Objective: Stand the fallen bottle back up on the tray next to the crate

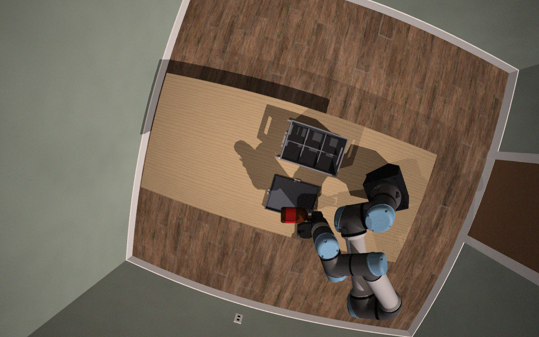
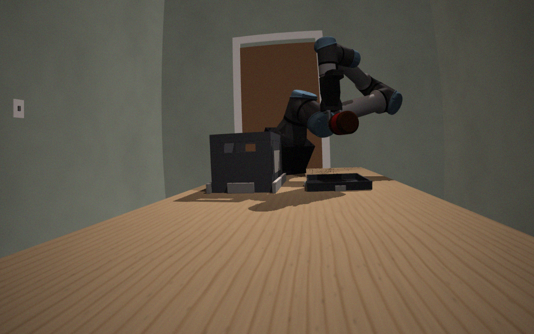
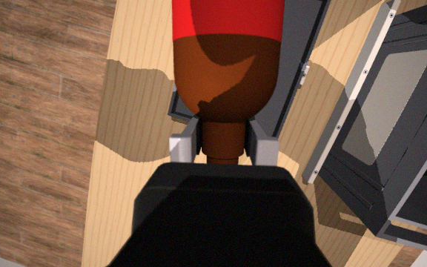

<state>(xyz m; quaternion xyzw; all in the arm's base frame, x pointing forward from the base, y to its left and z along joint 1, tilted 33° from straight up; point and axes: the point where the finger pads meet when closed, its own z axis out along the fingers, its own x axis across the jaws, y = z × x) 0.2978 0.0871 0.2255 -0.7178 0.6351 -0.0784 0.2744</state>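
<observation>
My hand is 5 cm short of the bottle, 1 cm to the right of it and 1 cm above it. From my hand the other things lie so: dark crate 4 cm ahead, 30 cm to the right, 12 cm below; dark tray 8 cm ahead, 2 cm to the right, 19 cm below.
</observation>
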